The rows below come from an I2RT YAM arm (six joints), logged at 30 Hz.
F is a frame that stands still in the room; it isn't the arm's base.
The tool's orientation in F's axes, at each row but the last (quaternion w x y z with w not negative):
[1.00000, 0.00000, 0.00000, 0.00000]
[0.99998, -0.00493, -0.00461, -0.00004]
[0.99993, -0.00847, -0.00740, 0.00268]
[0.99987, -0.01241, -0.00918, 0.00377]
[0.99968, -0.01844, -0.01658, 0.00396]
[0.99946, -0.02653, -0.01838, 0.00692]
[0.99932, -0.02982, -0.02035, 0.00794]
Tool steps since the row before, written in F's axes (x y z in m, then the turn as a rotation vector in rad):
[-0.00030, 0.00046, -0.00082, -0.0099, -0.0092, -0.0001]
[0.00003, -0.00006, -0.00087, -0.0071, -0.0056, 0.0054]
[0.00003, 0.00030, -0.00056, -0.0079, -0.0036, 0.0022]
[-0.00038, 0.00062, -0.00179, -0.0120, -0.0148, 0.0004]
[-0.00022, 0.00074, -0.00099, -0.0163, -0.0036, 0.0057]
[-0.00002, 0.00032, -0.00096, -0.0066, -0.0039, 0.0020]
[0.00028, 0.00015, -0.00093, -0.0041, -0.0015, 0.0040]
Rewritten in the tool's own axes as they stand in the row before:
[-0.00030, 0.00046, -0.00082, -0.0099, -0.0092, -0.0001]
[0.00002, -0.00005, -0.00087, -0.0070, -0.0057, 0.0054]
[0.00002, 0.00031, -0.00056, -0.0079, -0.0036, 0.0023]
[-0.00041, 0.00067, -0.00177, -0.0121, -0.0147, 0.0003]
[-0.00025, 0.00078, -0.00095, -0.0161, -0.0037, 0.0061]
[-0.00005, 0.00037, -0.00094, -0.0066, -0.0039, 0.0020]
[0.00024, 0.00020, -0.00093, -0.0040, -0.0017, 0.0041]

